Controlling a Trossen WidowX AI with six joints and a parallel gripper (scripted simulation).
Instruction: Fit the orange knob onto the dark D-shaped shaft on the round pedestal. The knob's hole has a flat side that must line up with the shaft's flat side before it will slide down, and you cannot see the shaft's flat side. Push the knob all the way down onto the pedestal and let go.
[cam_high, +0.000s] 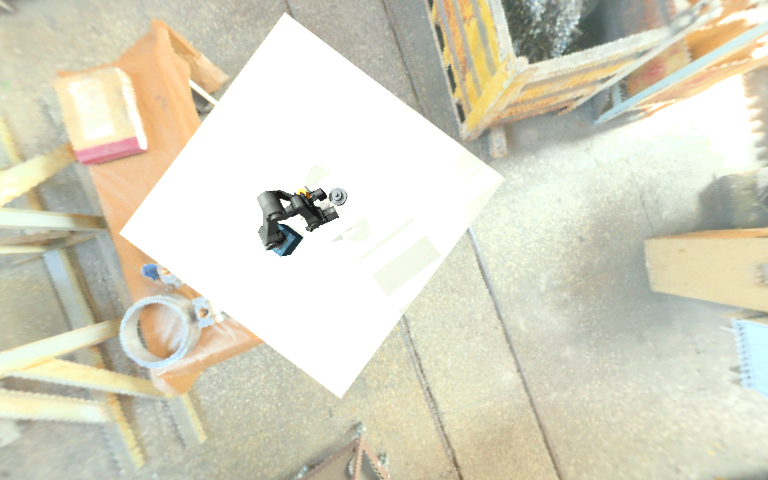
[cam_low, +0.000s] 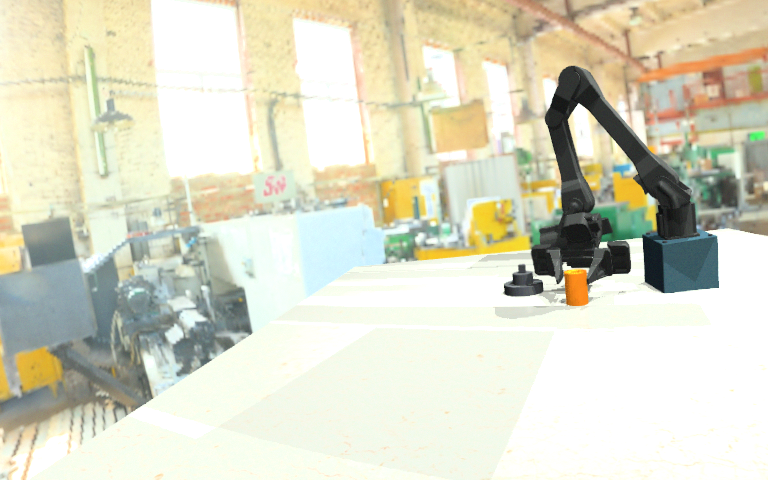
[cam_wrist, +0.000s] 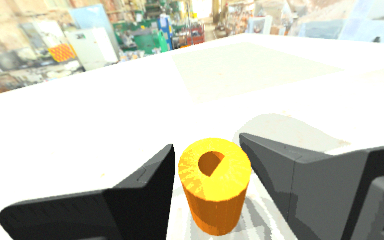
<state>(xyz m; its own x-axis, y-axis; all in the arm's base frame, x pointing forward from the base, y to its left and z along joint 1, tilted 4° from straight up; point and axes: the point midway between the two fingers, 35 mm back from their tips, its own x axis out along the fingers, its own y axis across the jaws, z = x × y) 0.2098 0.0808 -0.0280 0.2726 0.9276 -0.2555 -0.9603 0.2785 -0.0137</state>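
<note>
The orange knob is 30 mm to the right of my gripper tip, 20 mm below it and 10 mm behind it. From my gripper tip the other things lie so: round pedestal 140 mm to the right, 100 mm ahead, 20 mm below.
</note>
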